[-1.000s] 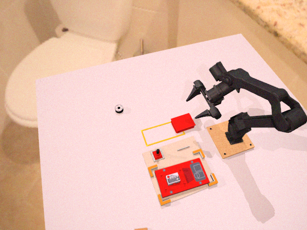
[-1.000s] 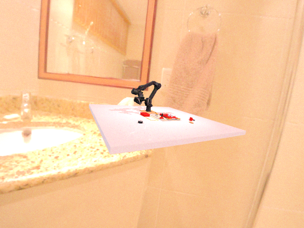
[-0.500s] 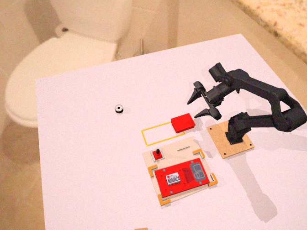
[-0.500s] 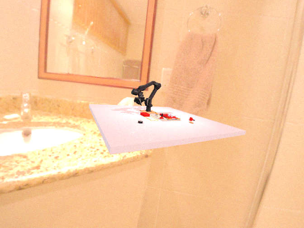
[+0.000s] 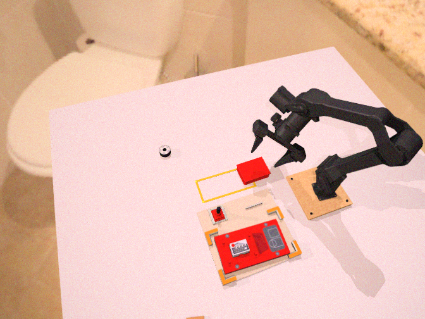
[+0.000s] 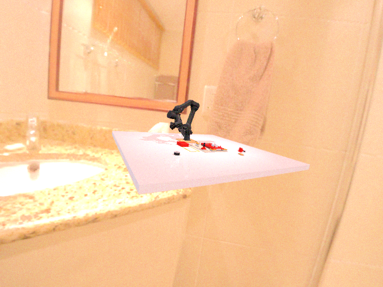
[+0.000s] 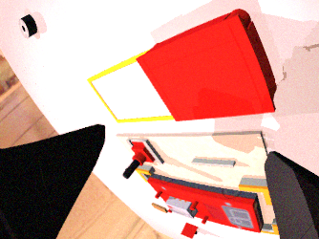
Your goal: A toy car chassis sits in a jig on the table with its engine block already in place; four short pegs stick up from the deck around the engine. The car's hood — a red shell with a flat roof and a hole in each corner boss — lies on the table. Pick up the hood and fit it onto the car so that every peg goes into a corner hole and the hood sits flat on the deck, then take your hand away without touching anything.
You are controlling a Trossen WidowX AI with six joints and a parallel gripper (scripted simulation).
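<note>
My gripper tip is now 70 mm above the red hood and 20 mm short of it. From my gripper tip the other things lie so: white engine block: 240 mm to the left, 140 mm ahead, 60 mm below.
</note>
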